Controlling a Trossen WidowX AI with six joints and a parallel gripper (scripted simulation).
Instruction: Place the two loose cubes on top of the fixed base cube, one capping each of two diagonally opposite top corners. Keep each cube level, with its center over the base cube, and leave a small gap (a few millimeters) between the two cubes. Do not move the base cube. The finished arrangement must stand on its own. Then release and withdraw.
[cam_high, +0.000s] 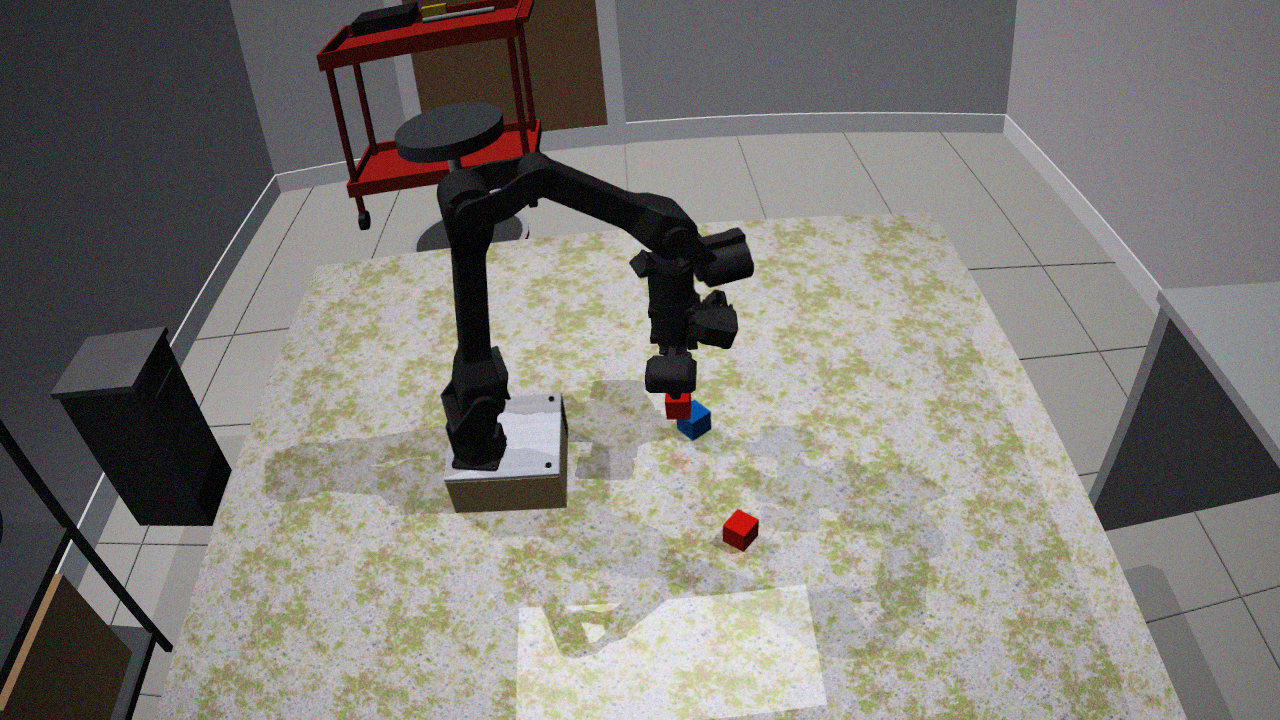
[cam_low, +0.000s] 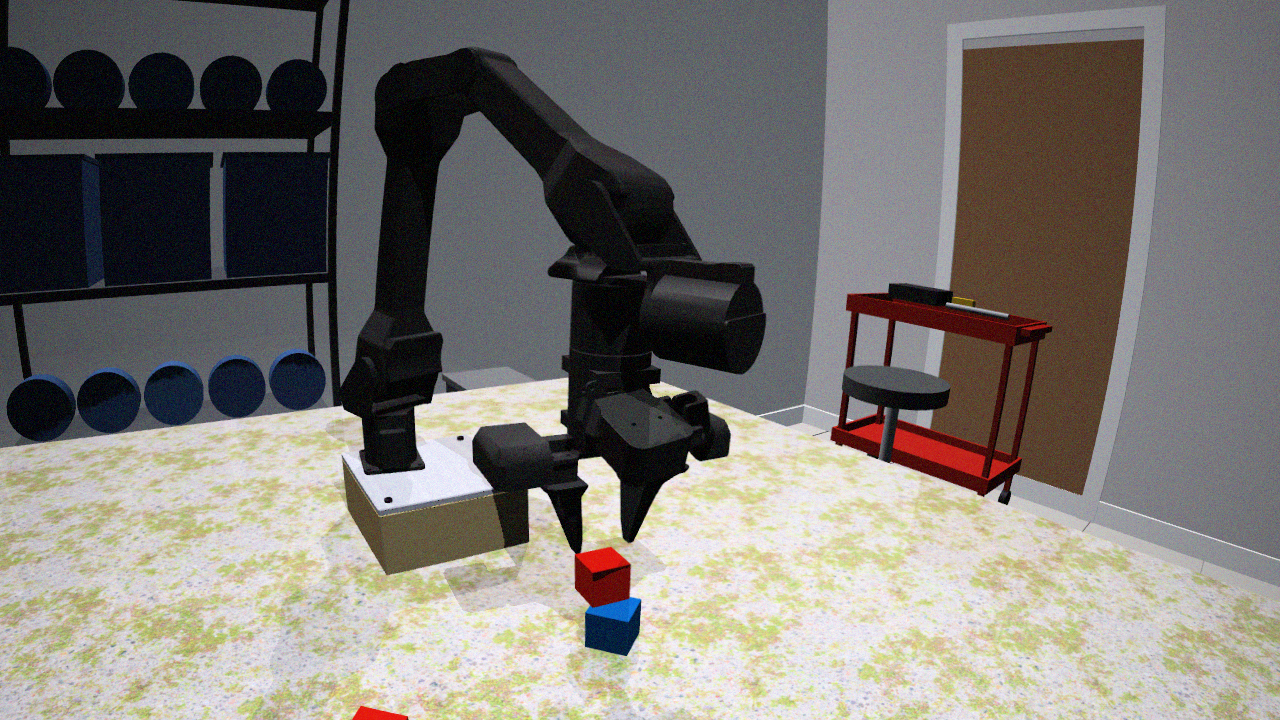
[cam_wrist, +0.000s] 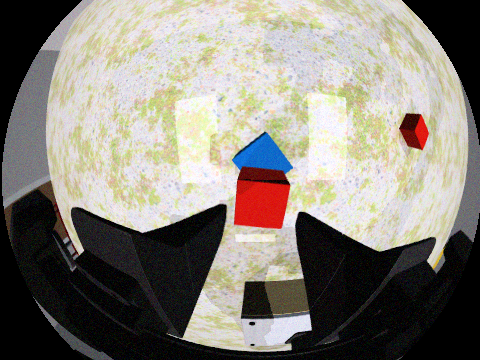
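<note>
Now: the blue cube 6 cm below my gripper tip and 2 cm ahead of it.
</note>
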